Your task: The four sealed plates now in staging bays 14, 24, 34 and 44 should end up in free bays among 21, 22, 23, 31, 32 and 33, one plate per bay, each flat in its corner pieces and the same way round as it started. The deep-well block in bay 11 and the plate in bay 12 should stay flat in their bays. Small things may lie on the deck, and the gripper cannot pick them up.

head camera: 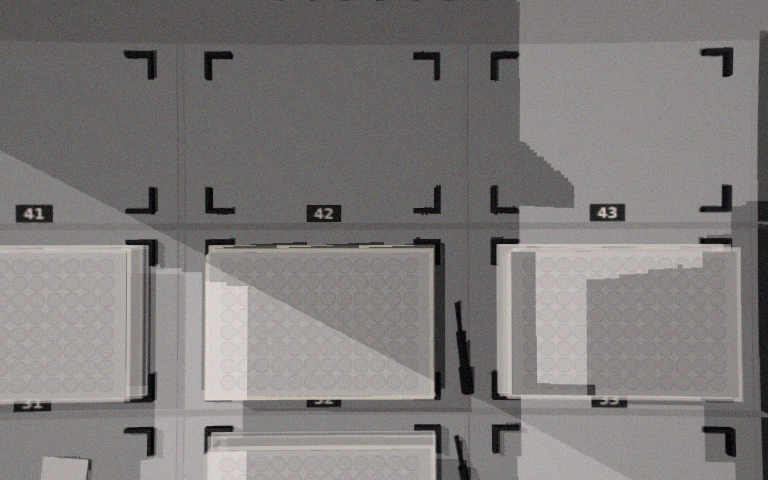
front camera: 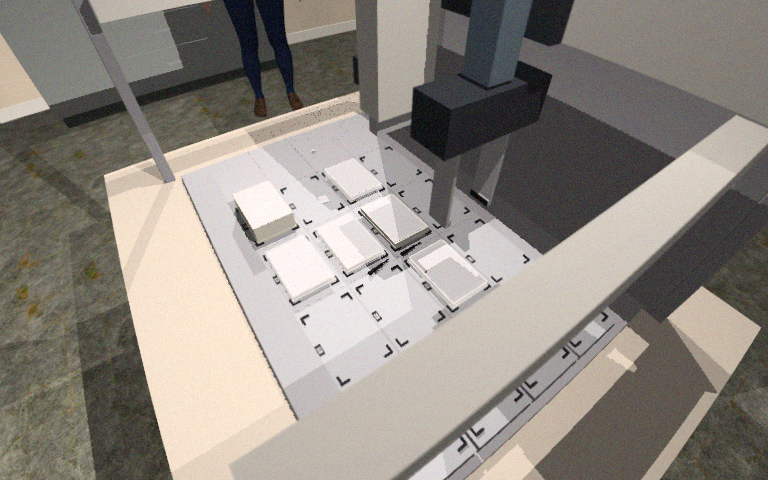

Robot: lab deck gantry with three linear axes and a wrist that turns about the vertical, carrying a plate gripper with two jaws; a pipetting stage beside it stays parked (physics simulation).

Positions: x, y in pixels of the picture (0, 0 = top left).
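Scene:
The front camera view shows my gripper [460, 209], and there's a plate in it too. The head camera view shows me the plate as well, but my gripper is out of frame in the head camera view. On the plate, [front camera: 452, 278] and [head camera: 662, 335] are the same spot.

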